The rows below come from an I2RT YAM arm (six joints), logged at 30 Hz.
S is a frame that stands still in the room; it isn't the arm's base.
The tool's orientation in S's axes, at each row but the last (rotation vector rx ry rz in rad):
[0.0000, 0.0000, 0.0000]
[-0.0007, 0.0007, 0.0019]
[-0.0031, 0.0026, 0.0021]
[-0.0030, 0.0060, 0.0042]
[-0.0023, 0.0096, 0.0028]
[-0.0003, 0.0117, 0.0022]
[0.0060, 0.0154, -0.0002]
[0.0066, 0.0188, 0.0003]
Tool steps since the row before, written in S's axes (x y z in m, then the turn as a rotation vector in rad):
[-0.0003, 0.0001, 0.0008, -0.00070, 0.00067, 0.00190]
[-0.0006, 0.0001, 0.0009, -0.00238, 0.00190, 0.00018]
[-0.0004, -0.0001, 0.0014, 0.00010, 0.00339, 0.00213]
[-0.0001, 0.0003, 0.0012, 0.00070, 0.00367, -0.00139]
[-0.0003, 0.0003, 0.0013, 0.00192, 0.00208, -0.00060]
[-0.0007, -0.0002, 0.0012, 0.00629, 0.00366, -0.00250]
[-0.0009, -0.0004, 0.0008, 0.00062, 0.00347, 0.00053]
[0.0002, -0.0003, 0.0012, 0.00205, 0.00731, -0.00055]
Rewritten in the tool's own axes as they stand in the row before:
[-0.0003, 0.0001, 0.0008, -0.00070, 0.00067, 0.00190]
[-0.0006, 0.0001, 0.0009, -0.00238, 0.00190, 0.00018]
[-0.0004, -0.0001, 0.0014, 0.00010, 0.00338, 0.00214]
[-0.0001, 0.0003, 0.0012, 0.00072, 0.00367, -0.00137]
[-0.0003, 0.0003, 0.0013, 0.00193, 0.00208, -0.00058]
[-0.0007, -0.0002, 0.0012, 0.00633, 0.00365, -0.00243]
[-0.0009, -0.0004, 0.0008, 0.00061, 0.00347, 0.00052]
[0.0002, -0.0003, 0.0012, 0.00206, 0.00731, -0.00056]

